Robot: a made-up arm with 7 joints. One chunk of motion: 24 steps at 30 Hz.
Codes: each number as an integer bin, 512 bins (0 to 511) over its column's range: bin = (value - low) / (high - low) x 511, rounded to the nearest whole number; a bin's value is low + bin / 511 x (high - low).
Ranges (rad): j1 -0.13..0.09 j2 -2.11..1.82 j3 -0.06..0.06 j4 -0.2..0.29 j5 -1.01..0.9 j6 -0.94..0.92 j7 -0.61..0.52
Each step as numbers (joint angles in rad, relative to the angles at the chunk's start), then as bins.
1 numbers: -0.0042 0.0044 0.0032 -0.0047 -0.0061 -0.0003 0.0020
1 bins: 292 275 269 204 269 258 277
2 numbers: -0.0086 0.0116 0.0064 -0.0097 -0.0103 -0.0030 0.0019
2 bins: 282 276 283 198 267 257 277
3 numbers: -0.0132 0.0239 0.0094 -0.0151 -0.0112 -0.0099 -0.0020
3 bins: 271 277 296 193 267 256 275
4 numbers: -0.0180 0.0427 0.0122 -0.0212 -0.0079 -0.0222 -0.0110
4 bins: 260 280 307 186 268 252 271
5 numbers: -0.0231 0.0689 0.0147 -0.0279 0.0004 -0.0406 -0.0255
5 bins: 248 283 318 179 270 247 264
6 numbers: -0.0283 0.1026 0.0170 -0.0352 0.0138 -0.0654 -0.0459
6 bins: 236 288 328 172 274 240 255
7 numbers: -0.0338 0.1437 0.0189 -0.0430 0.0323 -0.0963 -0.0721
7 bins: 223 293 336 164 279 232 243
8 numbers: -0.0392 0.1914 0.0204 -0.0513 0.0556 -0.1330 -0.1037
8 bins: 211 299 342 155 285 222 229
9 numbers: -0.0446 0.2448 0.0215 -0.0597 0.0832 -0.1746 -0.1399
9 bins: 198 306 347 146 292 210 213
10 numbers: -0.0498 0.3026 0.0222 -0.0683 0.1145 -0.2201 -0.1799
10 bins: 186 314 350 137 301 198 194
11 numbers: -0.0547 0.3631 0.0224 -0.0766 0.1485 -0.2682 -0.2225
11 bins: 175 322 351 129 310 185 175
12 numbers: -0.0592 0.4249 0.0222 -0.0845 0.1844 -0.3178 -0.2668
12 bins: 164 330 350 120 320 171 155
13 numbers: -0.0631 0.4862 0.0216 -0.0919 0.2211 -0.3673 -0.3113
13 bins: 155 338 347 113 329 157 135
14 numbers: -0.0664 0.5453 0.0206 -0.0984 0.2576 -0.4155 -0.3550
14 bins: 148 345 343 106 339 144 115
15 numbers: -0.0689 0.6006 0.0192 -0.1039 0.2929 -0.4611 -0.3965
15 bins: 142 352 337 100 349 132 97
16 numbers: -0.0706 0.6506 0.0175 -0.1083 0.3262 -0.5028 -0.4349
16 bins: 138 359 330 96 357 120 79
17 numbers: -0.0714 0.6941 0.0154 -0.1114 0.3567 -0.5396 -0.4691
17 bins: 136 365 321 92 366 110 64
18 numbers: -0.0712 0.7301 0.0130 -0.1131 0.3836 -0.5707 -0.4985
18 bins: 137 369 311 91 373 101 50
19 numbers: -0.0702 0.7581 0.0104 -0.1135 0.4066 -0.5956 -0.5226
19 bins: 139 373 300 90 379 95 40
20 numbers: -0.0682 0.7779 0.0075 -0.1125 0.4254 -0.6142 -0.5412
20 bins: 144 376 287 91 384 90 31
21 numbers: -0.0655 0.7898 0.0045 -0.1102 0.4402 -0.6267 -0.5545
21 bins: 150 377 275 94 388 86 25
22 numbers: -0.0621 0.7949 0.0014 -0.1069 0.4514 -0.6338 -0.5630
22 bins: 158 378 261 97 391 84 21
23 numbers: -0.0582 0.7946 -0.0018 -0.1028 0.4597 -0.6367 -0.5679
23 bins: 167 378 248 101 393 83 19
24 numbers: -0.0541 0.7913 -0.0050 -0.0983 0.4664 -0.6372 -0.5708
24 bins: 176 377 234 106 395 83 18
